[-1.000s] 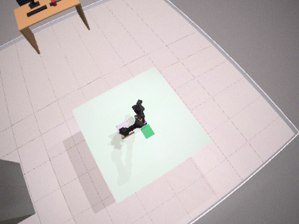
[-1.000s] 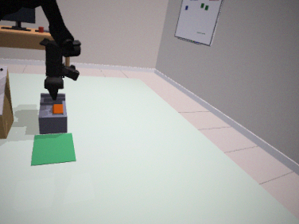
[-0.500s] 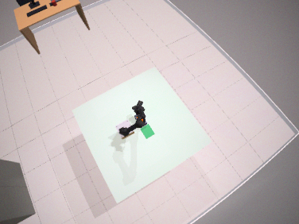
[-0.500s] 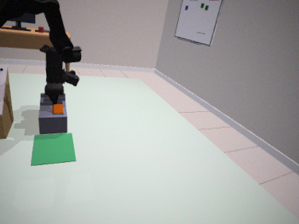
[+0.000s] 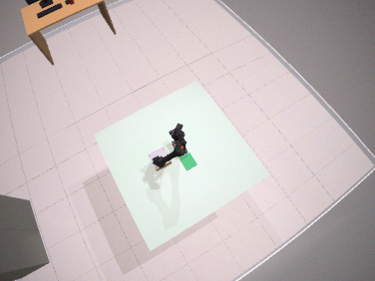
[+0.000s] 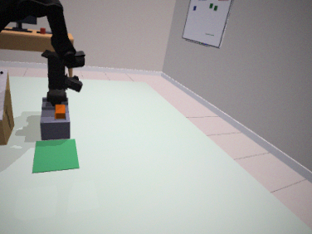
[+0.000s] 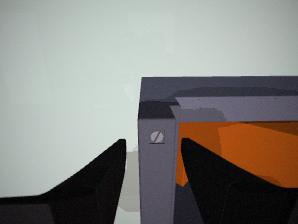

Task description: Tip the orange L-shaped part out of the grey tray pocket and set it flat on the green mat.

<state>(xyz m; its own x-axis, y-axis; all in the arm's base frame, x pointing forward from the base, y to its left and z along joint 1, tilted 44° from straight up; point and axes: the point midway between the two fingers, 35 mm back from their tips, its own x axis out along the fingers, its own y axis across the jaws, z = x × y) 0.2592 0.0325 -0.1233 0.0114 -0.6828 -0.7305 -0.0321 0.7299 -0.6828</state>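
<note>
Right now the orange L-shaped part is 4 cm to the right of my gripper tip. From my gripper tip the other things lie so: green mat 22 cm to the right, 6 cm below.
</note>
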